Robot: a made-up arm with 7 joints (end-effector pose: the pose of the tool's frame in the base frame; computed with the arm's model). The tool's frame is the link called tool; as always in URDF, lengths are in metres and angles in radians. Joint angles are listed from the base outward.
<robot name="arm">
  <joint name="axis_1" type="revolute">
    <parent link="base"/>
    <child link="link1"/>
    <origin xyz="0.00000 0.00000 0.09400"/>
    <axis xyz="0 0 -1"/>
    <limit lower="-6.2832" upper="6.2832" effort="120" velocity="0.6"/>
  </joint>
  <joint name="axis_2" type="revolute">
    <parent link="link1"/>
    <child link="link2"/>
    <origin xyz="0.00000 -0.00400 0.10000"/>
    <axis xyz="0 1 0"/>
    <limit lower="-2.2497" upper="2.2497" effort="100" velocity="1.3"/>
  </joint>
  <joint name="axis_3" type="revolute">
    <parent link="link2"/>
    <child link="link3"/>
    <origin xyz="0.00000 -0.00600 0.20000"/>
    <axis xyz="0 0 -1"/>
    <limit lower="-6.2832" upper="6.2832" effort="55" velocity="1.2"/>
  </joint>
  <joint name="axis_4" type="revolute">
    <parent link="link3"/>
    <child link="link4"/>
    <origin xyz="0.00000 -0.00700 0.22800"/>
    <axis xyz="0 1 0"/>
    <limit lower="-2.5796" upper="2.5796" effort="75" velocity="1.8"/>
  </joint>
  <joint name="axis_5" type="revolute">
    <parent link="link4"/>
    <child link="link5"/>
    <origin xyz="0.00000 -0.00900 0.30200"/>
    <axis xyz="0 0 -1"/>
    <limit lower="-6.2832" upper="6.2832" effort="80" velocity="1.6"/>
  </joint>
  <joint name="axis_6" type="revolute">
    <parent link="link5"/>
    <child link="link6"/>
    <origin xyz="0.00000 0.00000 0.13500"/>
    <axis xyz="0 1 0"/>
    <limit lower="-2.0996" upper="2.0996" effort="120" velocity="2.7"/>
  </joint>
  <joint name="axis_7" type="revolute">
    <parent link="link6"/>
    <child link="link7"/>
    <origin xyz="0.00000 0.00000 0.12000"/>
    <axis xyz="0 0 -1"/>
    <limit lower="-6.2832" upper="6.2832" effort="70" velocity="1.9"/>
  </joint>
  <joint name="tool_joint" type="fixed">
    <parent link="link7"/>
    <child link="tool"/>
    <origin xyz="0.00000 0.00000 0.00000" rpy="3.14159 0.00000 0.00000"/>
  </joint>
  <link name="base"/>
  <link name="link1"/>
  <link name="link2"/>
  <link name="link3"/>
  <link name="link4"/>
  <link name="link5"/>
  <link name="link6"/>
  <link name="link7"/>
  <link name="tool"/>
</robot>
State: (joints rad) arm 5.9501 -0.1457 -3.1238 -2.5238 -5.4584 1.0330 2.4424
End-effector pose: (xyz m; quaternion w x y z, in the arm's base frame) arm 0.2915 0.1808 0.3060 0.2802 0.6003 0.3961 -0.6358
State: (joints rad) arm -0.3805 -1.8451 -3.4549 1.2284 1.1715 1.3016 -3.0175
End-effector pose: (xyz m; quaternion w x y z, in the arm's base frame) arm -0.3539 -0.1784 -0.4078 0.6371 0.3945 0.2757 -0.6021
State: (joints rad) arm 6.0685 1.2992 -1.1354 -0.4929 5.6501 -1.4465 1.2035
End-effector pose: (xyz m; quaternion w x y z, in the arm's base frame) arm 0.7899 -0.1522 0.4492 0.7501 -0.5661 0.2051 0.2734
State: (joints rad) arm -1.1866 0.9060 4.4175 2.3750 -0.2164 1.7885 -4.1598
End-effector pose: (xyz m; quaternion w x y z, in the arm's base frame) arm -0.1683 0.0676 0.2797 0.2593 -0.5100 0.2591 0.7782
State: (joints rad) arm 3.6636 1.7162 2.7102 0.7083 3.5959 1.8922 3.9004
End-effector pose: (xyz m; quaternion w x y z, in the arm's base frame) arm -0.6448 0.5058 0.2279 0.0316 0.0719 -0.0506 0.9956
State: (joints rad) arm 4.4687 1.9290 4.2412 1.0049 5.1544 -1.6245 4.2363
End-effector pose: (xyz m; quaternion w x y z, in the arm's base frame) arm -0.4977 0.5689 -0.0131 0.9444 -0.0007 0.0833 0.3179
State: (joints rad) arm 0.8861 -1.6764 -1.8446 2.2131 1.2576 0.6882 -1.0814
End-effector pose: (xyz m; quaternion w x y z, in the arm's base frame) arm 0.2605 0.3272 0.1588 0.4103 0.4597 -0.7370 -0.2778
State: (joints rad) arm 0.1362 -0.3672 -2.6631 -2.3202 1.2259 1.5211 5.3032
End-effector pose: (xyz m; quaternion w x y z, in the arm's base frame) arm 0.2804 -0.0967 0.4730 0.4794 0.2830 -0.7998 0.2247
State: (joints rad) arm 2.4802 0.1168 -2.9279 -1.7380 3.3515 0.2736 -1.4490
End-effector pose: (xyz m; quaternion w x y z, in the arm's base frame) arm -0.5137 -0.2536 0.4350 0.8003 -0.3432 0.3499 -0.3456
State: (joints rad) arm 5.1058 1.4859 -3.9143 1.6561 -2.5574 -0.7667 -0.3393
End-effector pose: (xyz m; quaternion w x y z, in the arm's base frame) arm 0.4073 0.1320 0.6316 0.3561 -0.8723 -0.2891 -0.1697
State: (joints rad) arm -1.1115 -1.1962 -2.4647 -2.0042 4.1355 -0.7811 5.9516
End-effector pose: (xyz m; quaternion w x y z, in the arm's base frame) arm 0.1931 -0.1764 0.6941 0.1034 0.9472 0.2763 -0.1258
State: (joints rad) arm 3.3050 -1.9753 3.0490 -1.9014 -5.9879 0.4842 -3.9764
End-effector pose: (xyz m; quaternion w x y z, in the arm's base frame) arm 0.4667 -0.1491 0.5585 0.2078 0.1704 -0.9424 -0.1991
